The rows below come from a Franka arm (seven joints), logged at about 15 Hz.
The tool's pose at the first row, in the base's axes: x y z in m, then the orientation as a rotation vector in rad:
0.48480, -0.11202, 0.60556, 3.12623, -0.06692, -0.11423
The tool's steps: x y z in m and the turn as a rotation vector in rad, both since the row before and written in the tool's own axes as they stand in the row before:
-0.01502, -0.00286, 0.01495, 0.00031, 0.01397, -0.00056
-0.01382, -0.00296, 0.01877, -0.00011, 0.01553, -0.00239
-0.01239, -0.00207, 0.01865, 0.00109, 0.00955, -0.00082
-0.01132, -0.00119, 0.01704, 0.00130, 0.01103, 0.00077
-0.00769, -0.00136, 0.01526, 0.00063, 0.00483, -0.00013
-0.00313, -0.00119, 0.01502, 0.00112, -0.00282, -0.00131
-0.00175, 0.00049, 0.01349, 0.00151, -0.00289, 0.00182
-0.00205, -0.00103, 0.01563, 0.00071, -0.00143, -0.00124
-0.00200, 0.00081, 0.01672, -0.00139, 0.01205, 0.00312
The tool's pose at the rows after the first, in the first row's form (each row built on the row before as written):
0.46886, -0.10868, 0.59170, 3.12700, -0.06592, -0.09239
0.45409, -0.10535, 0.57374, 3.12734, -0.06202, -0.06813
0.44099, -0.10301, 0.55562, 3.12857, -0.06070, -0.05319
0.42915, -0.10157, 0.53896, 3.12987, -0.06186, -0.03590
0.42117, -0.10007, 0.52386, 3.13049, -0.06164, -0.02833
0.41781, -0.09891, 0.50889, 3.13167, -0.05965, -0.03273
0.41576, -0.09945, 0.49544, 3.13311, -0.06258, -0.03722
0.41338, -0.09845, 0.47985, 3.13387, -0.06067, -0.03945
0.41093, -0.09929, 0.46319, 3.13229, -0.06543, -0.02058

